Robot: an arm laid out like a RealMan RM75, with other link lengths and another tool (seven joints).
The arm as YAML. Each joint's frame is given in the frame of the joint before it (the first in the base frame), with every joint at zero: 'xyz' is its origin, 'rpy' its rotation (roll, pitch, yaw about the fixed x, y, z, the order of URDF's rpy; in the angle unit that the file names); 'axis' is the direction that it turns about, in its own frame. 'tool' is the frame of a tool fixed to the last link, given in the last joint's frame.
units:
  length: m
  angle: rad
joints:
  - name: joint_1
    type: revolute
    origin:
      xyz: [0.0, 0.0, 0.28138]
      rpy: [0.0, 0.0, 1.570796]
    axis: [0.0, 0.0, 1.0]
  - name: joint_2
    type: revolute
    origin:
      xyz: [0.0, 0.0, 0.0]
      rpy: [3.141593, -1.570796, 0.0]
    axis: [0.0, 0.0, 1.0]
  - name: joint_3
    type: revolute
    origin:
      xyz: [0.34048, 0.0, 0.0]
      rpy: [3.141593, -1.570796, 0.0]
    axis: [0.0, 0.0, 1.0]
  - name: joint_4
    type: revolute
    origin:
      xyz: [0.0, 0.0, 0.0]
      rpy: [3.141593, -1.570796, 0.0]
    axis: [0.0, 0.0, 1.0]
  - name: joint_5
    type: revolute
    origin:
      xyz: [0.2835, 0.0, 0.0]
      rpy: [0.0, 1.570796, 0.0]
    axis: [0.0, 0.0, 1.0]
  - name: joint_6
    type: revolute
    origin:
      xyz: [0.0, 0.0, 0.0]
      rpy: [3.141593, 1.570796, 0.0]
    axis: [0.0, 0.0, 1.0]
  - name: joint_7
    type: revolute
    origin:
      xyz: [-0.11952, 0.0, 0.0]
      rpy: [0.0, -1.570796, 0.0]
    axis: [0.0, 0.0, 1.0]
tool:
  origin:
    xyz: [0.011, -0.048, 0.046]
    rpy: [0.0, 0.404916, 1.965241]
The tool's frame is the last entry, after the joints.
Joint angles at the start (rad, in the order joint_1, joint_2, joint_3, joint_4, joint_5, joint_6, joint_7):
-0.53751 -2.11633 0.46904 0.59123 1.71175 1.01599 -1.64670
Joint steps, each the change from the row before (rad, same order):
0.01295 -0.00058 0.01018 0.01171 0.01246 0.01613 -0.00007
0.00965 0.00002 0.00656 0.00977 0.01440 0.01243 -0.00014
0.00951 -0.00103 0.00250 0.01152 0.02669 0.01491 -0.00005
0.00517 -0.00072 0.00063 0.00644 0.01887 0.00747 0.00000
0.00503 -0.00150 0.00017 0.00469 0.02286 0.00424 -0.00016
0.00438 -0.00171 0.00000 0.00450 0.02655 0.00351 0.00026
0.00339 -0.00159 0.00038 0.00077 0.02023 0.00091 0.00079
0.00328 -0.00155 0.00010 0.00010 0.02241 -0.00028 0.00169
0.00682 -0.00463 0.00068 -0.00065 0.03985 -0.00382 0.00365
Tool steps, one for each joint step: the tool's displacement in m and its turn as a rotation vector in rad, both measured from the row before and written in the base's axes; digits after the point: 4 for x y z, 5 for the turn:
-0.0012 -0.0050 -0.0010 -0.01486 0.01435 -0.01066
-0.0011 -0.0038 -0.0008 -0.01348 0.01455 -0.00796
-0.0014 -0.0045 -0.0020 -0.01985 0.02071 -0.00836
-0.0011 -0.0026 -0.0016 -0.01322 0.01418 -0.00343
-0.0019 -0.0028 -0.0030 -0.01597 0.01603 0.00031
-0.0019 -0.0027 -0.0036 -0.01842 0.01880 0.00041
-0.0019 -0.0023 -0.0038 -0.01533 0.01365 0.00233
-0.0022 -0.0024 -0.0042 -0.01648 0.01586 0.00307
-0.0046 -0.0049 -0.0087 -0.02959 0.02810 0.00840

